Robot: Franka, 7 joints.
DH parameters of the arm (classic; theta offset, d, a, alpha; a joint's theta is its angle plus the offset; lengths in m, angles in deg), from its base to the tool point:
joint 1: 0 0.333 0 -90
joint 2: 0 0 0 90
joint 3: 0 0.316 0.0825 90
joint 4: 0 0 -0.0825 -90
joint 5: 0 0.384 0 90
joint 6: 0 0 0.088 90
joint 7: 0 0.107 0 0
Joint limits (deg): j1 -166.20..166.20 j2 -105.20..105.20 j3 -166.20..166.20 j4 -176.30..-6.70 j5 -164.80..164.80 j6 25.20..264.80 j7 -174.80..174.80
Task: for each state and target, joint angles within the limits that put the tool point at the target. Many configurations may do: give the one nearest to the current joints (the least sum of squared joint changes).
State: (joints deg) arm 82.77 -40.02 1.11 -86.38 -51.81 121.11 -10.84
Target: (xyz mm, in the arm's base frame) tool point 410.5 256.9 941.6
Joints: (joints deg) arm 63.36 -7.73 -24.60 -70.91 -54.36 128.17 -10.84
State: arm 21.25 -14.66 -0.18 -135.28 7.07 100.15 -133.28
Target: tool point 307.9 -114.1 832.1
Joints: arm 7.73 -40.83 -16.51 -105.76 5.38 108.15 -133.28
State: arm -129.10 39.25 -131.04 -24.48 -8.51 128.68 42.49
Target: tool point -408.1 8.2 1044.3
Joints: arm -132.14 39.77 -127.83 -40.67 -7.65 115.36 42.49
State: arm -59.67 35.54 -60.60 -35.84 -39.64 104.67 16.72
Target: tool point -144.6 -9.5 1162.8
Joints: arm -68.54 -4.96 -65.97 -11.60 -43.11 121.62 16.72
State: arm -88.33 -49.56 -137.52 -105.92 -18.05 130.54 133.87
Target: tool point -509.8 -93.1 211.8
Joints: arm -61.89 -51.67 -110.39 -126.45 -16.05 126.84 133.87
